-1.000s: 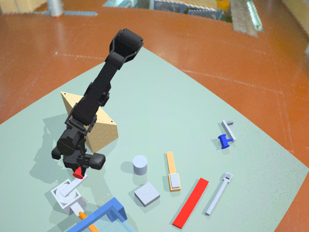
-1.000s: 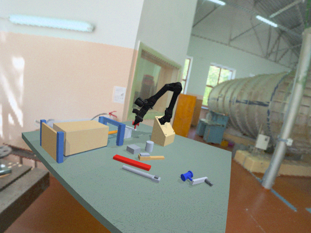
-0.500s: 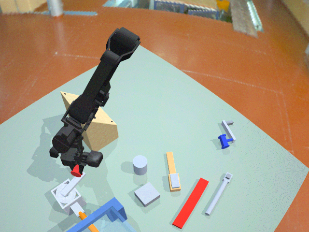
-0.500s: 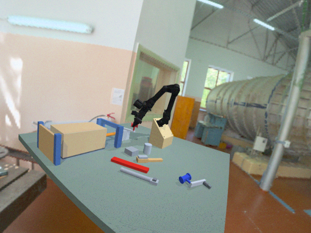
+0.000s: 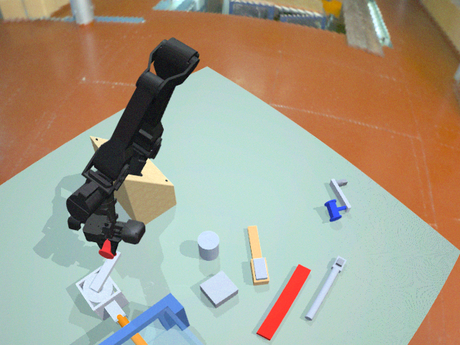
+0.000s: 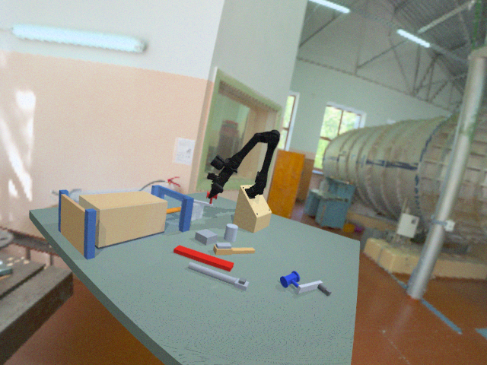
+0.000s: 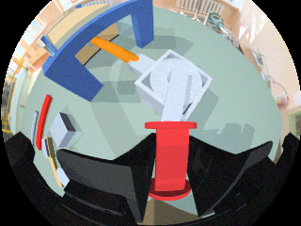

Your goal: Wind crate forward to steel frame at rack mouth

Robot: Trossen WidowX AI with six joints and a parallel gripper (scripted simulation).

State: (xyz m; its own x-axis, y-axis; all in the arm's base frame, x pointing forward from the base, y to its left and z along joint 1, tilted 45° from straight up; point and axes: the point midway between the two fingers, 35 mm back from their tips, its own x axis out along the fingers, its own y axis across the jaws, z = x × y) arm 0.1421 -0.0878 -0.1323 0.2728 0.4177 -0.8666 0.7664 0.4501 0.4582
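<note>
The blue frame is 20 cm ahead of my gripper tip, 7 cm to the right of it and 3 cm below it. From my gripper tip the other things lie so: pale grey winch: 10 cm below, 8 cm to the right, 2 cm ahead; then winch handle: 3 cm below, 2 cm to the right, 1 cm ahead; then red knob: 1 cm to the left, 1 cm behind.
</note>
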